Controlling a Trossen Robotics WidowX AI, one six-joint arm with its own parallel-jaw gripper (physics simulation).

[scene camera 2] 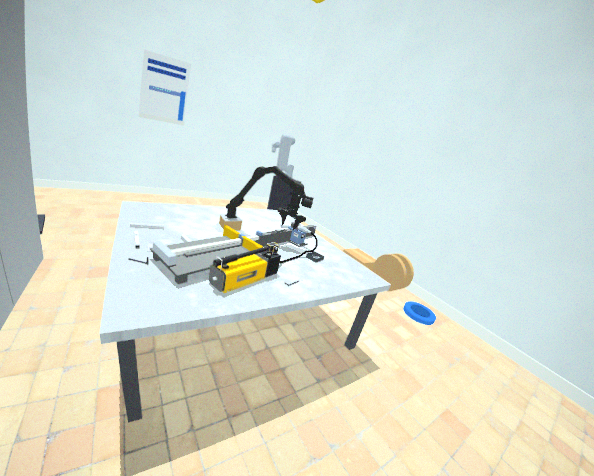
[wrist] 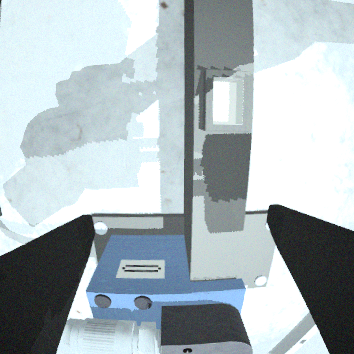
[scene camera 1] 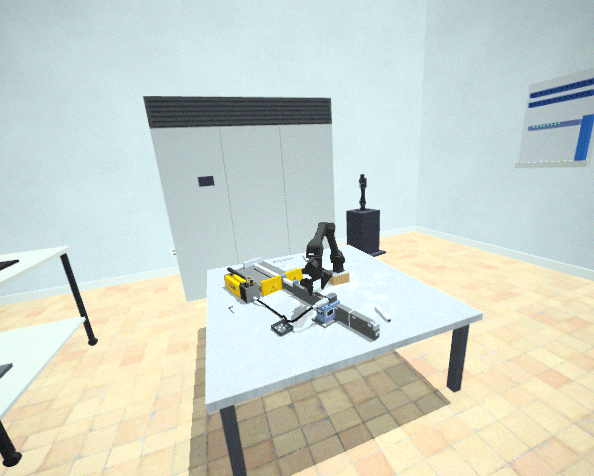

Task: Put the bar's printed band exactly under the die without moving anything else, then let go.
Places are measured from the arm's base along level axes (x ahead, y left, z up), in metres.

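Pixels of known places: gripper, between the fingertips: (scene camera 2: 287, 227) (wrist: 180, 219) (scene camera 1: 316, 292); arm's base, origin of its link: (scene camera 2: 231, 216) (scene camera 1: 338, 270).
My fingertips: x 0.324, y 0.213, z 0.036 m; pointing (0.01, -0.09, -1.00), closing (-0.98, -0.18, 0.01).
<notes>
For each thing: its middle in the pictures, then the offset to it from my fingertips. "spot": a spot on its surface instead. Level surfaces: height alone.
- blue press unit, a spot on its surface: (wrist: 145, 250) spot: 0.017 m ahead, 0.068 m left, 0.069 m down
- thin white printed band, a spot on its surface: (scene camera 1: 350, 318) spot: 0.041 m back, 0.218 m left, 0.058 m down
- grey feed table, height of its surface: 0.053 m down
- black pedal box, a spot on its surface: (scene camera 1: 282, 327) (scene camera 2: 312, 257) spot: 0.228 m ahead, 0.029 m left, 0.103 m down
- white strip, middle of its body: (wrist: 299, 336) (scene camera 1: 382, 313) 0.233 m back, 0.240 m left, 0.095 m down
- hex key, middle of its body: (scene camera 2: 291, 281) (scene camera 1: 233, 309) 0.383 m ahead, 0.283 m right, 0.102 m down
The long grey bar (scene camera 1: 362, 325) (scene camera 2: 272, 236) (wrist: 222, 25) lies through the blue press unit (scene camera 1: 326, 312) (scene camera 2: 298, 236) (wrist: 145, 250). A thin white printed band (scene camera 1: 350, 318) shows on the bar in scene camera 1, beyond the blue unit towards the bar's near end. The band cannot be made out in the wrist view. The die cannot be told apart, and the bar under the unit's head is hidden. My gripper (scene camera 1: 317, 289) (scene camera 2: 290, 224) (wrist: 180, 219) is open and empty, above the bar and the edge of the blue unit, with one fingertip on each side of the bar.
A yellow machine (scene camera 1: 271, 284) (scene camera 2: 245, 272) and a grey feed table (scene camera 2: 195, 255) stand along the bar's far part. A black pedal box (scene camera 1: 282, 327) (scene camera 2: 315, 257) lies on a cable. A white strip (scene camera 1: 383, 314) and a hex key (scene camera 1: 231, 309) (scene camera 2: 292, 283) lie on the table.
</notes>
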